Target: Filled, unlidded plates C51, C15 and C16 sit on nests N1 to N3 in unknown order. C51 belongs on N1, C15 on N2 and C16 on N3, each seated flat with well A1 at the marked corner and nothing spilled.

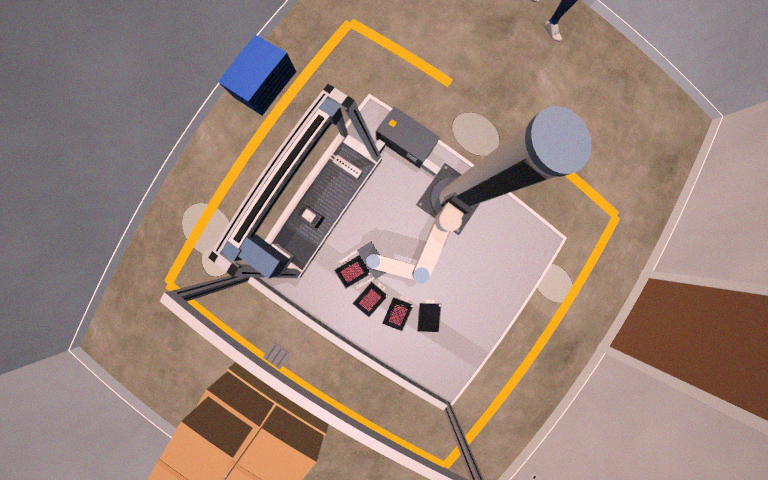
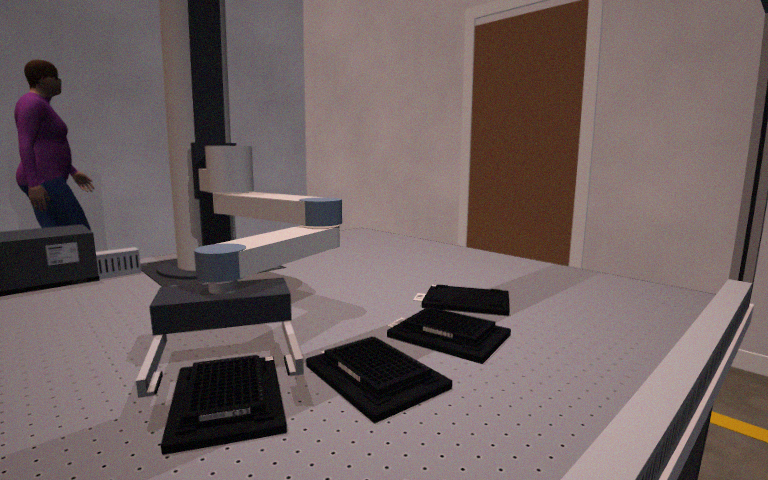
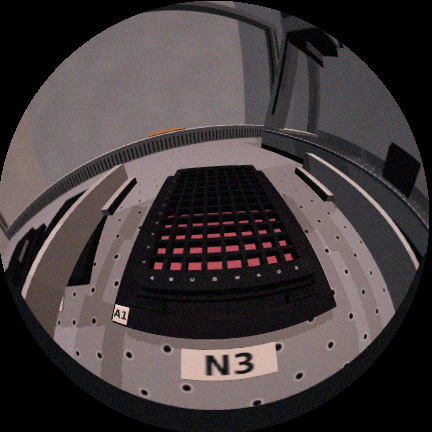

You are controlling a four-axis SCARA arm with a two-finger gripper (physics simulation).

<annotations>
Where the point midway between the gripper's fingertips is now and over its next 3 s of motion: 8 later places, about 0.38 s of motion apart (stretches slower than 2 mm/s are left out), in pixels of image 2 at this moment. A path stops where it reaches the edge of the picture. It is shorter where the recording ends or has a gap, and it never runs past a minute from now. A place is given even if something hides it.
My gripper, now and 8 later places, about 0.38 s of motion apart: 224,377; 225,384; 225,387; 225,375; 222,349; 230,335; 289,318; 330,305; 361,296
</annotations>
